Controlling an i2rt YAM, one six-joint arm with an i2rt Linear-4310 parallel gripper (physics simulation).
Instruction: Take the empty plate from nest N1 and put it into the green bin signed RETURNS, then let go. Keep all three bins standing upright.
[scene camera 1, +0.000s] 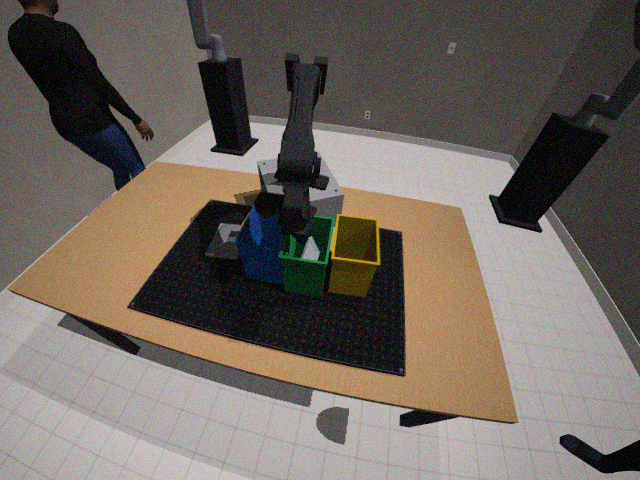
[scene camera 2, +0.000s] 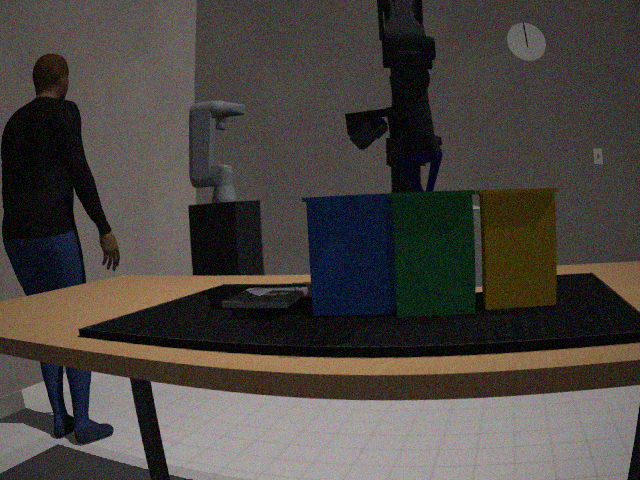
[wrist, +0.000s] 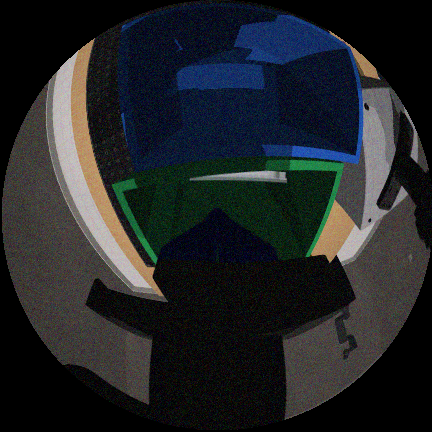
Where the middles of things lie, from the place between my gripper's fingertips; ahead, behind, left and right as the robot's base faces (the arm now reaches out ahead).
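Relative to the gridded plate (wrist: 268, 175), my hand is 10 mm to the right, 40 mm past and 110 mm above.
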